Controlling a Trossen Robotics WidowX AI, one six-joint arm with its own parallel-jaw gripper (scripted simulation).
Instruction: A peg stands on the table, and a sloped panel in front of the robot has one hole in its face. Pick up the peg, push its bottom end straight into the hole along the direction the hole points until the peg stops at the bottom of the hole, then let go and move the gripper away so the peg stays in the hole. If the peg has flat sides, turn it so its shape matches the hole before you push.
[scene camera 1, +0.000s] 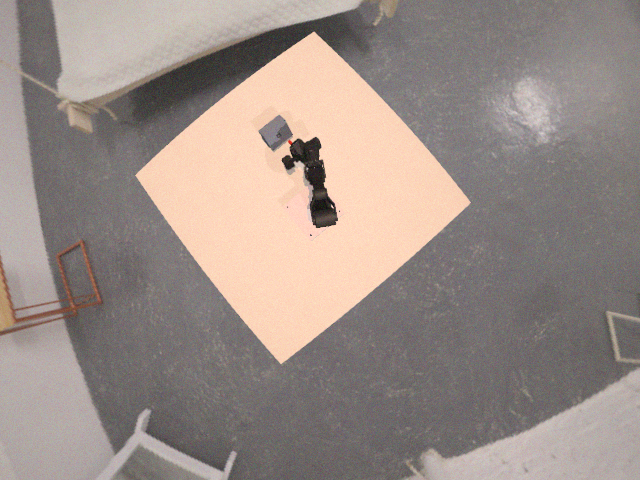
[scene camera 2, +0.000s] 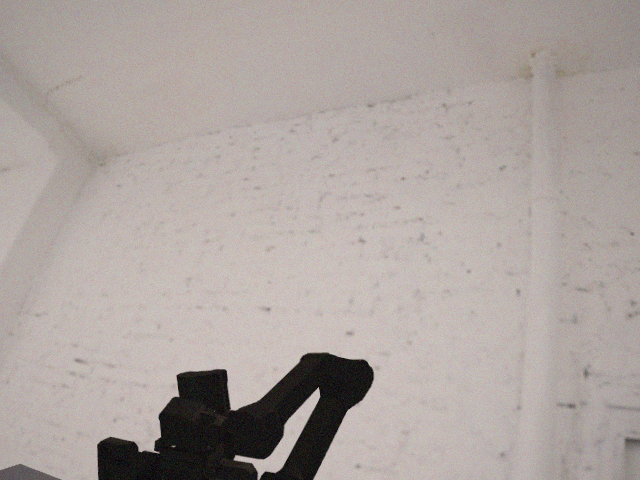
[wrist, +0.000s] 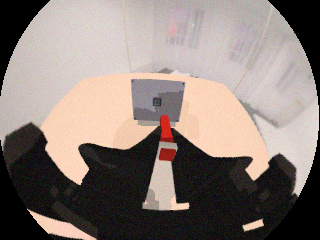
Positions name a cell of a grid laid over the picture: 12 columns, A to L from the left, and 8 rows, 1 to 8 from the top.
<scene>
The gripper (wrist: G5) holds a red peg. Also in view: a grey sloped panel (wrist: G4).
</scene>
